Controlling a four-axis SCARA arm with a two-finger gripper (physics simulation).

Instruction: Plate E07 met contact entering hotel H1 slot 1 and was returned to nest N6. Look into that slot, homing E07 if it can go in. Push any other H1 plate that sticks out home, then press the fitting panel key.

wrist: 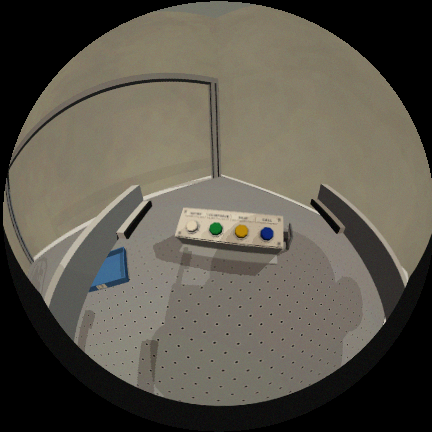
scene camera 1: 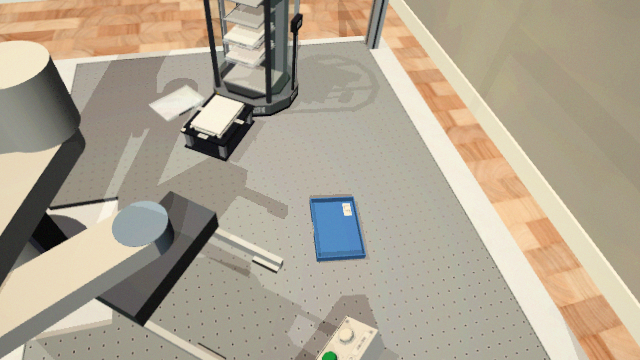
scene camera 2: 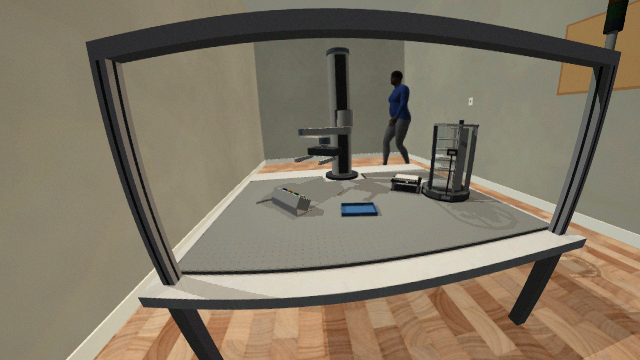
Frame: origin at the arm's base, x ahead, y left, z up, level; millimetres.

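Seen in the pictures: gripper, fingertip midpoint: (wrist: 234,190) (scene camera 1: 254,311) (scene camera 2: 306,161); arm's base, origin of the base link: (scene camera 2: 341,175).
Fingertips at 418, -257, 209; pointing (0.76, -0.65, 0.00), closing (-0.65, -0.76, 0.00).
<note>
Pixels of each thing's middle, then the offset from my fingertips to it, as dx, dy, dz. "spot": a spot on its surface instead.
- key panel, body centre: (wrist: 229,231) (scene camera 2: 289,198) +105, -95, -155
- white key, body centre: (scene camera 1: 346,335) (wrist: 191,226) +150, -31, -133
- green key, body centre: (wrist: 215,228) +111, -62, -133
- yellow key, body centre: (wrist: 240,231) +71, -94, -133
- blue key, body centre: (wrist: 266,233) +32, -125, -133
- Hotel H1, body centre: (scene camera 1: 254,29) (scene camera 2: 448,158) +120, +738, +1
- white plate, body centre: (scene camera 1: 218,115) (scene camera 2: 406,177) -6, +566, -129
- black nest, surface spot: (scene camera 1: 204,146) spot: -52, +525, -192
- blue tray, body centre: (scene camera 1: 336,227) (wrist: 101,269) (scene camera 2: 358,209) +213, +216, -188
- sheet, body centre: (scene camera 1: 177,103) -112, +705, -189
My gripper (scene camera 1: 247,311) (scene camera 2: 311,161) (wrist: 234,190) is open and empty, above the table on the panel's side. The key panel (scene camera 1: 364,341) (scene camera 2: 290,202) (wrist: 182,233) has a white key (wrist: 192,226), a green key (wrist: 215,228), a yellow key (wrist: 241,231) and a blue key (wrist: 267,233). Hotel H1 (scene camera 1: 268,50) (scene camera 2: 434,155) holds several plates; its upper part is cut off in scene camera 1, and slot 1's depth cannot be judged. A white plate (scene camera 1: 217,116) (scene camera 2: 407,177) lies on the black nest (scene camera 1: 204,146) (scene camera 2: 406,188) beside the hotel; its label is unreadable.
A blue tray (scene camera 1: 337,230) (scene camera 2: 359,210) (wrist: 111,270) lies between the panel and the hotel. A clear flat lid or sheet (scene camera 1: 176,103) lies beside the nest. A frame with posts (scene camera 2: 585,150) (wrist: 215,130) stands at the table's edges. A person (scene camera 2: 398,102) stands behind the table.
</note>
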